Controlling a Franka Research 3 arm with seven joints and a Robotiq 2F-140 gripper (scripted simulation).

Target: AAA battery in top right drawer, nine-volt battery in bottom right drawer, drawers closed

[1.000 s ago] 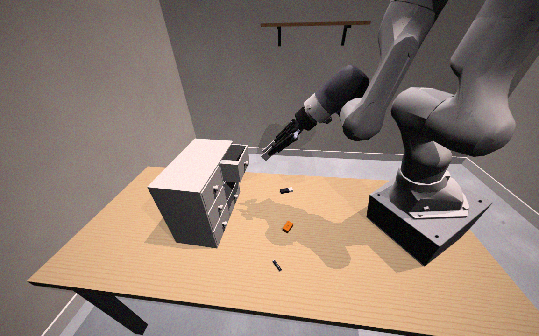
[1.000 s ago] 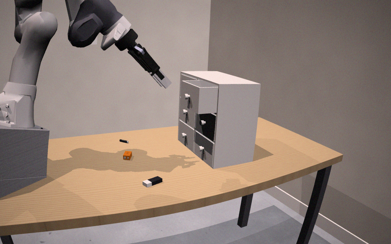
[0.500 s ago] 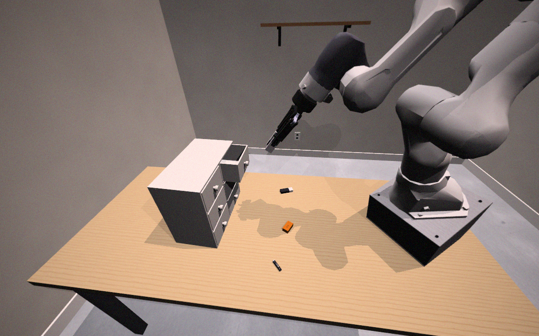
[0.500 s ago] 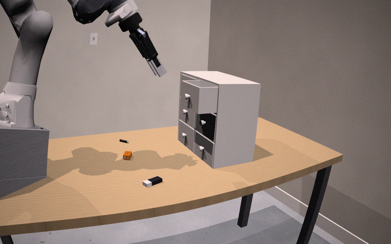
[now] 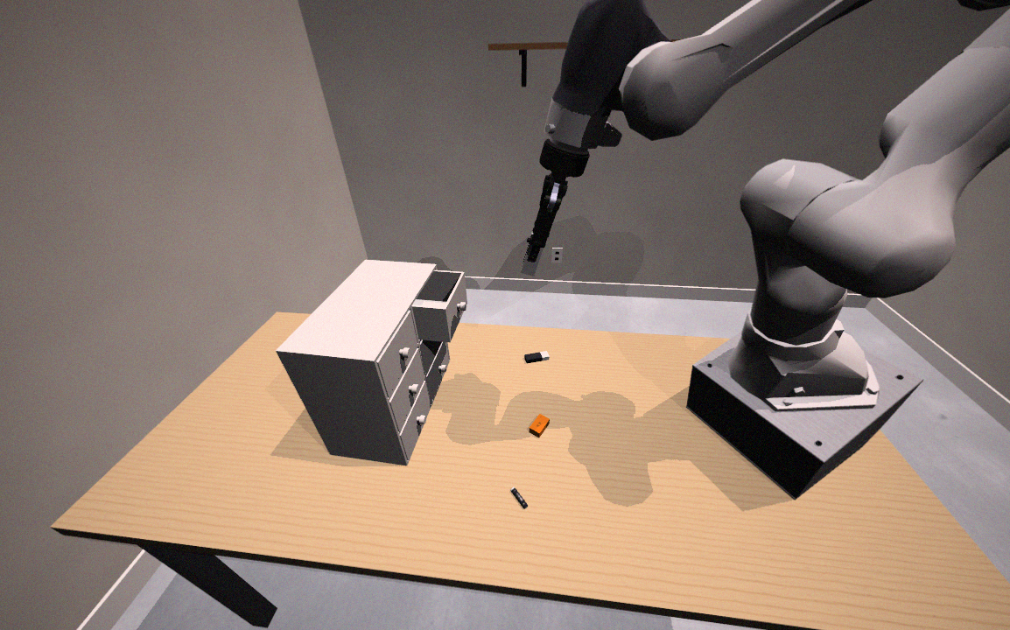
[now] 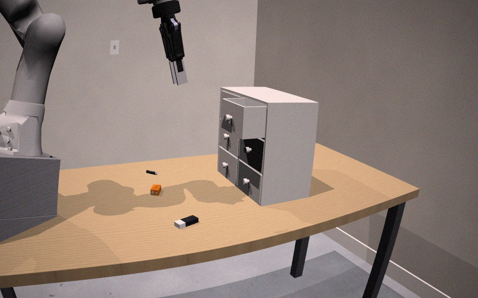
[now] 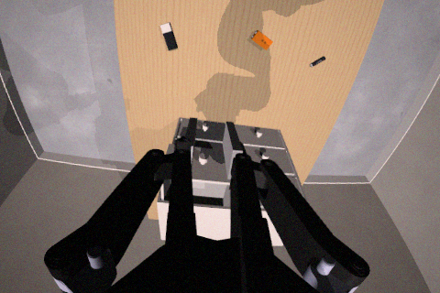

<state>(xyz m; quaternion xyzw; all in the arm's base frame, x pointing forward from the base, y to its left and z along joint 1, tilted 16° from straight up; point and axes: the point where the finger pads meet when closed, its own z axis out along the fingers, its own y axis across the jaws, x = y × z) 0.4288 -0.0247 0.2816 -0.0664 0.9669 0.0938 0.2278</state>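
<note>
Now: hand 38 cm above the AAA battery, 27 cm to the right of it and 6 cm past it. Also, from my hand: orange nine-volt battery: 37 cm below, 9 cm to the left, 6 cm behind.
</note>
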